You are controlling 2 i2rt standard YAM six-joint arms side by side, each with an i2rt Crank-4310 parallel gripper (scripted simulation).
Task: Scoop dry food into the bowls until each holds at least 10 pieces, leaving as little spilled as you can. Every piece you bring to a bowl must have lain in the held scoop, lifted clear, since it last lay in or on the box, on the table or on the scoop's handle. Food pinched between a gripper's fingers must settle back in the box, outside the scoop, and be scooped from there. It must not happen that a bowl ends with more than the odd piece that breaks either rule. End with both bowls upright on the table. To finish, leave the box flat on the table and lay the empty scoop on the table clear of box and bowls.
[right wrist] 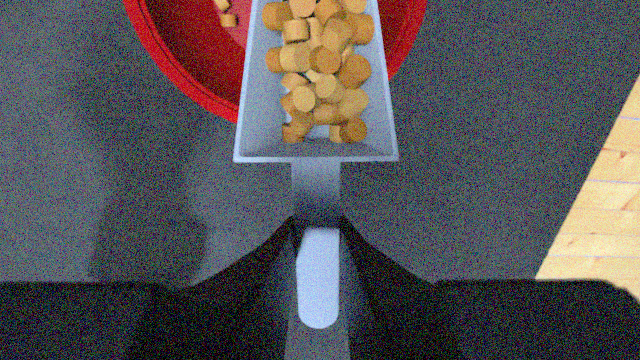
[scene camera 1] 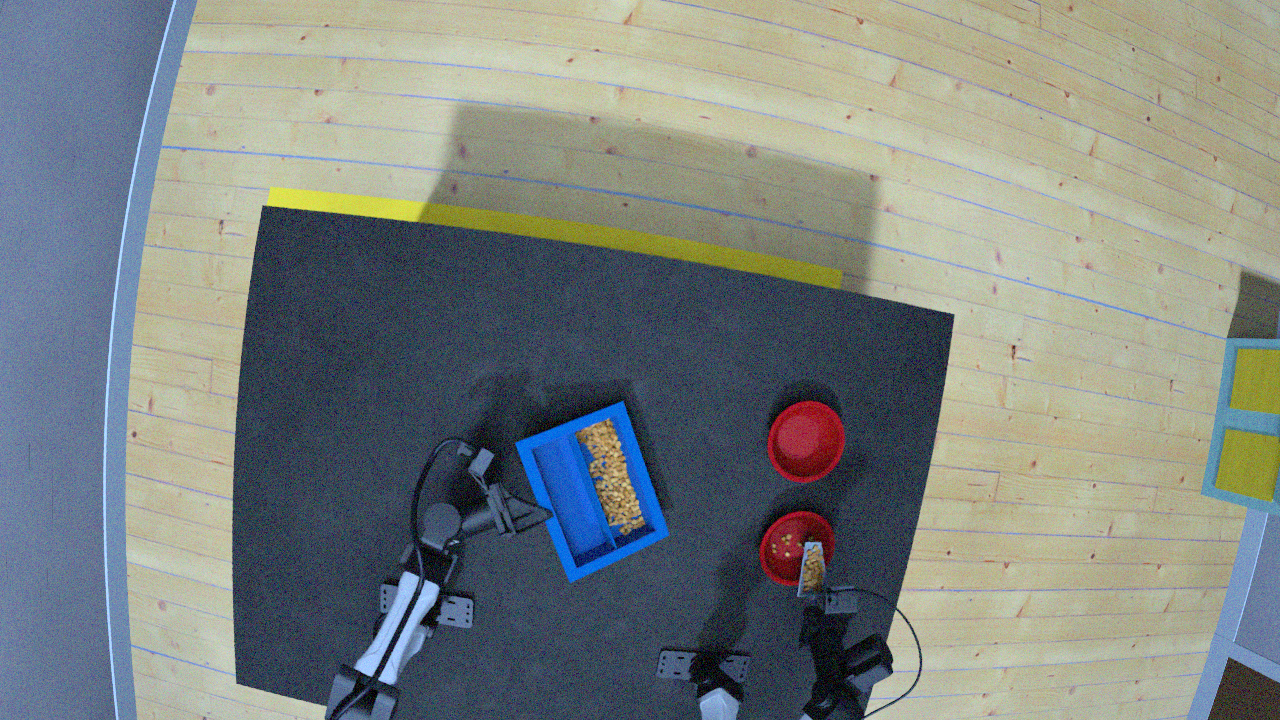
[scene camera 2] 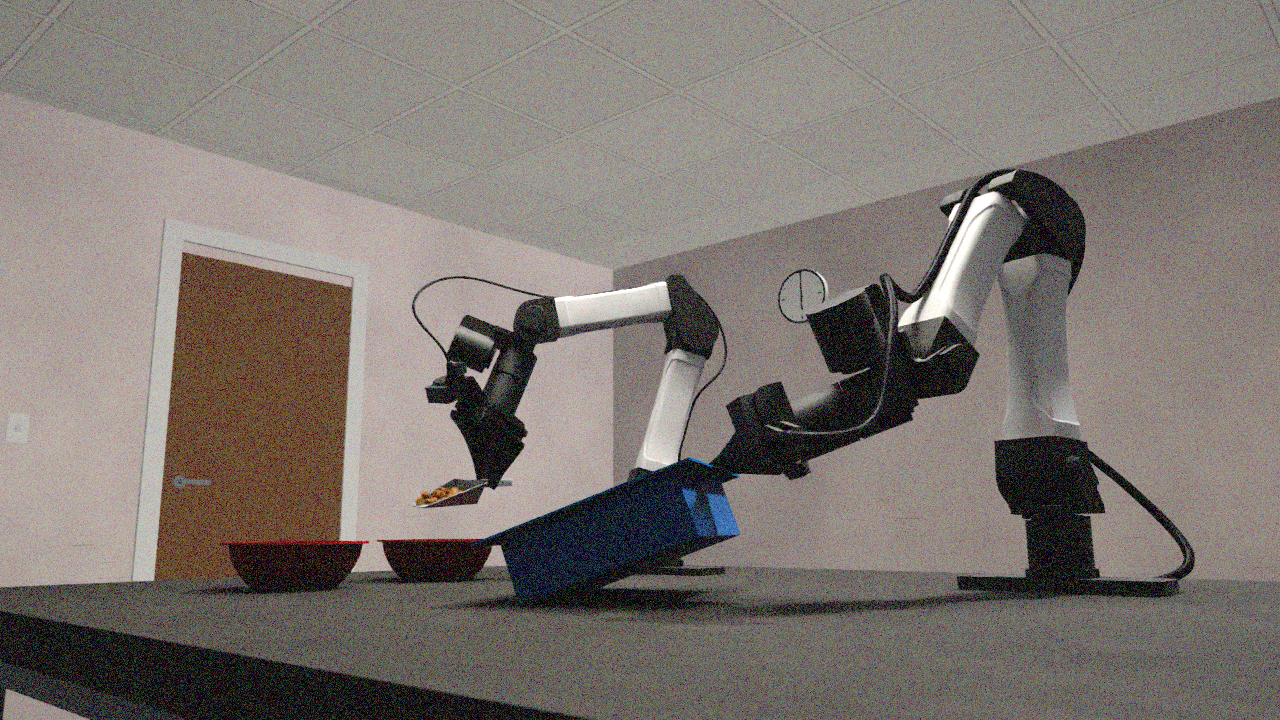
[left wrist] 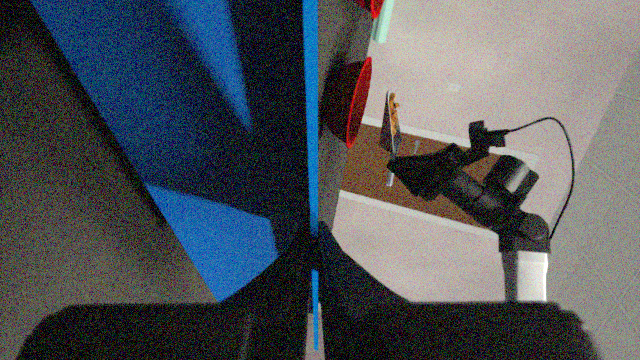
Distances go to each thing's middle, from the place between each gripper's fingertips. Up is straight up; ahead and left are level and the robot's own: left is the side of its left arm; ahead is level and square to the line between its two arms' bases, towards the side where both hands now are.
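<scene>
The blue box (scene camera 2: 671,512) is 13 cm ahead of my right hand (scene camera 2: 486,488), 46 cm to the left of my right hand and 6 cm below my right hand. My left hand (scene camera 2: 702,474) is 70 mm to the left of the blue box, 50 mm short of the blue box and 50 mm above the blue box. Going by its middle, the blue box is nearer to my left hand than to my right hand.
</scene>
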